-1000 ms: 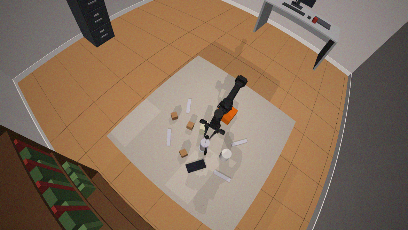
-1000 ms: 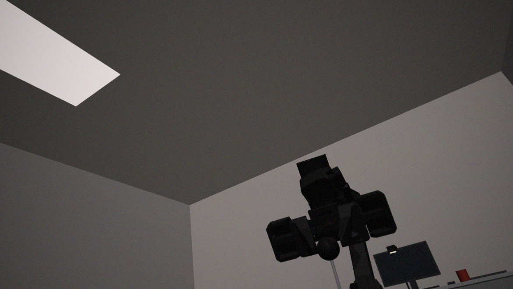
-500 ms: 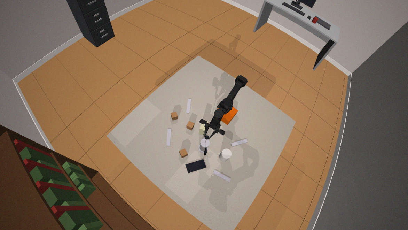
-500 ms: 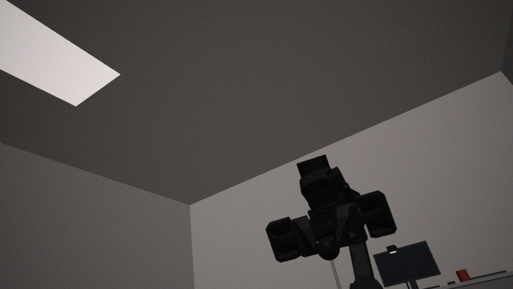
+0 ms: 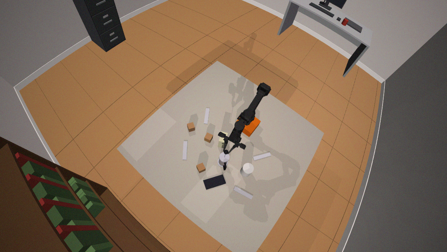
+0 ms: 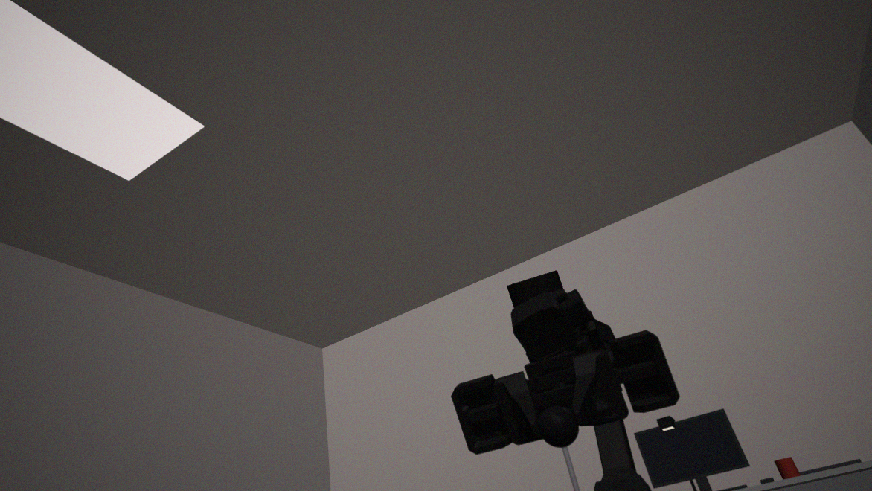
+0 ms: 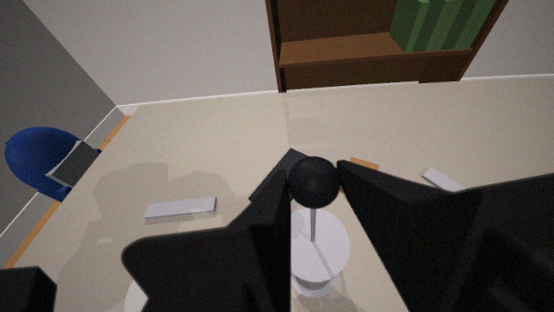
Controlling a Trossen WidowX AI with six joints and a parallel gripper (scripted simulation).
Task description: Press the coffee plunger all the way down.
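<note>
The coffee press is 10 mm to the left of my gripper tip and 120 mm below it. The rest, counted from my gripper tip: pale yellow block 120 mm behind, 130 mm to the right, 190 mm below; dark flat slab 130 mm ahead, 70 mm to the left, 240 mm below; white cylinder 90 mm behind, 160 mm to the left, 200 mm below.
</note>
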